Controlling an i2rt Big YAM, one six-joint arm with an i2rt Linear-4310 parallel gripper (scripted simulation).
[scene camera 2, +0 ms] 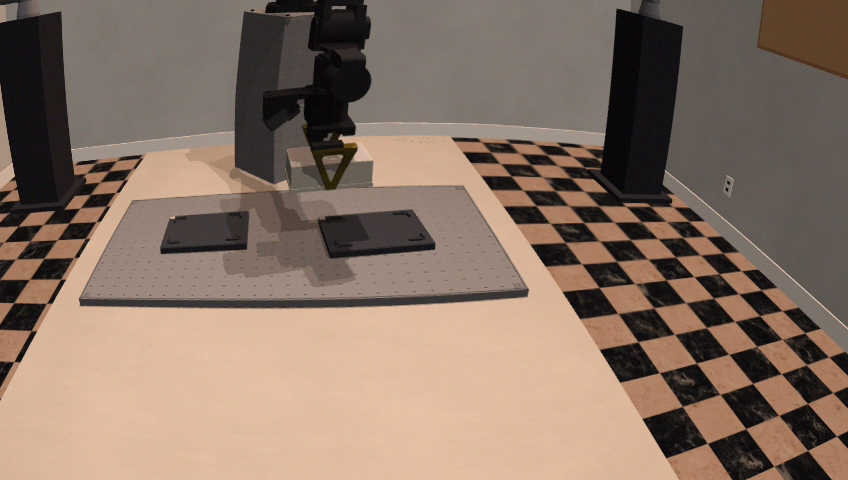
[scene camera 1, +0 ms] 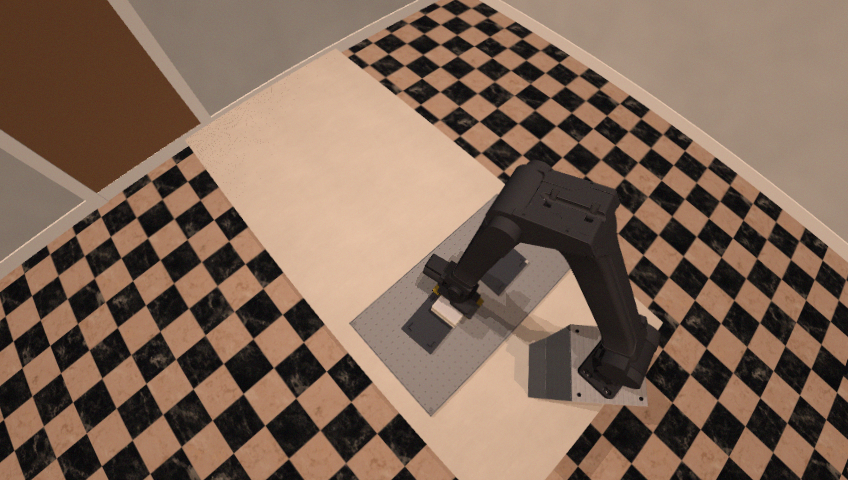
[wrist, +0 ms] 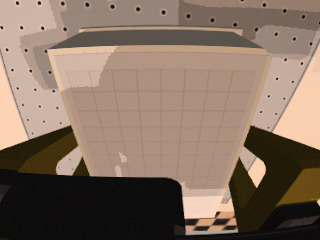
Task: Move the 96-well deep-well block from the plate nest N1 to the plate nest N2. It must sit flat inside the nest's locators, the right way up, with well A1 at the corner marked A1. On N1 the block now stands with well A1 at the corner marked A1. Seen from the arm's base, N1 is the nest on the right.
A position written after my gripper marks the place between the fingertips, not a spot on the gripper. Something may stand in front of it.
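There is a white 96-well deep-well block (scene camera 2: 302, 175), and I can find the block in the wrist view (wrist: 177, 101) as well. My own gripper (scene camera 2: 326, 178) appears also in the wrist view (wrist: 160, 120). I see a dark plate nest N2 (scene camera 2: 373, 233), which scene camera 1 (scene camera 1: 427, 327) shows too, and a dark plate nest N1 (scene camera 2: 203, 232).
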